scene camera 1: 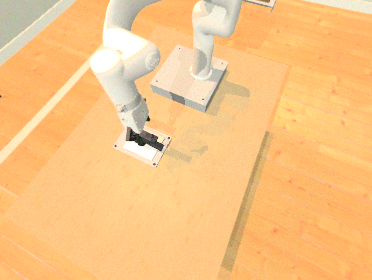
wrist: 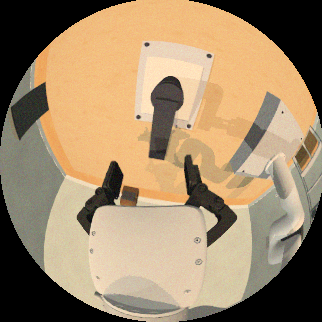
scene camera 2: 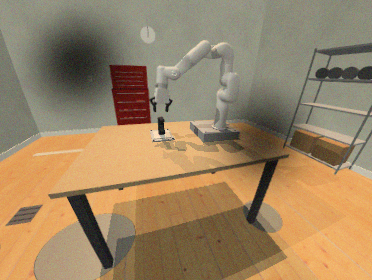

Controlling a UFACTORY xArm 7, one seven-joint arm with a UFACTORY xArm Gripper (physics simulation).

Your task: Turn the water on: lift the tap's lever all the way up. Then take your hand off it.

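Places are measured from the arm's base along level axes (x ahead, y left, z up), in centimetres.
Where they show: gripper, fingertip midpoint: (scene camera 1: 142, 130) (wrist: 150, 165) (scene camera 2: 160, 111); arm's base at its link origin: (scene camera 1: 200, 71) (wrist: 274, 162) (scene camera 2: 218, 127).
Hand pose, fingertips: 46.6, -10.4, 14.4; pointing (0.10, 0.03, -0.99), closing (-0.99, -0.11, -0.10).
Each offset is from my fingertips to the top centre of the thing, as dx, dy, dz. "*": to the spot under its first point. Level surfaces: height alone.
The dark tap {* -0.4, -1.7, -11.7} (scene camera 2: 161, 126) (wrist: 167, 100) stands on a pale plate {* +3.4, -6.9, -19.6} (scene camera 1: 137, 150) (scene camera 2: 155, 136) (wrist: 140, 75) screwed to the table. In the wrist view a long dark bar runs from its rounded top toward the gripper. I cannot tell lever from spout there, nor the lever's exact angle. My gripper (scene camera 2: 161, 108) (wrist: 150, 165) is open, fingers wide apart with nothing between them. In scene camera 2 it hangs above the tap, with a gap. In scene camera 1 the hand partly hides the tap.
The arm's grey base block (scene camera 1: 189, 75) (scene camera 2: 212, 131) (wrist: 260, 140) stands on the wooden table {dz -20.9} (scene camera 1: 100, 200) (scene camera 2: 115, 160) beside the plate. A red cabinet (scene camera 2: 131, 95) and a shelf rack (scene camera 2: 306, 90) stand away from the table. A small brown block (wrist: 129, 196) shows by one finger in the wrist view.
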